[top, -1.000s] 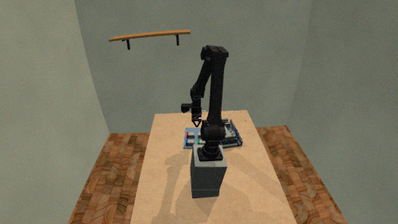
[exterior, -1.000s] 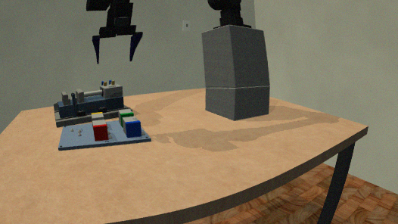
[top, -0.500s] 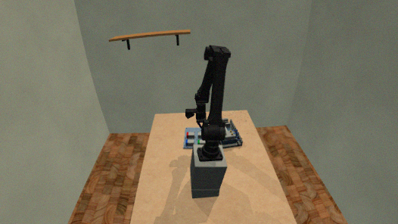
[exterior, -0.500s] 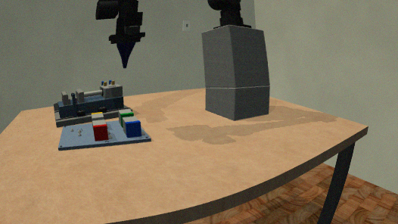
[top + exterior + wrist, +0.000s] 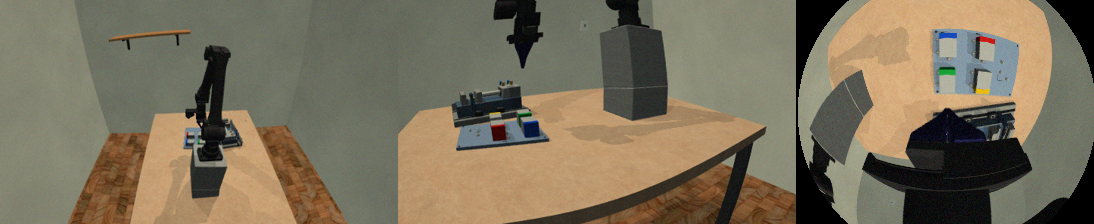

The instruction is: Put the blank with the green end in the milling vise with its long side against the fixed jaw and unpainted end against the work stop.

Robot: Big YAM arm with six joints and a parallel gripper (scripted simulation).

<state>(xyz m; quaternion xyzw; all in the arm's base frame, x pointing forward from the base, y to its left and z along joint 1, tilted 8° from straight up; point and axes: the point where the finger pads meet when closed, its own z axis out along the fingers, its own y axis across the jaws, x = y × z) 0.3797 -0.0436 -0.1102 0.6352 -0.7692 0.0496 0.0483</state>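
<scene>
Now: hand 150 mm above the green-ended blank. Round my hand: yellow-ended blank 90 mm ahead, 20 mm to the right, 150 mm below; blue-ended blank 20 mm ahead, 90 mm to the left, 150 mm below; red-ended blank 110 mm ahead, 70 mm to the left, 150 mm below.
</scene>
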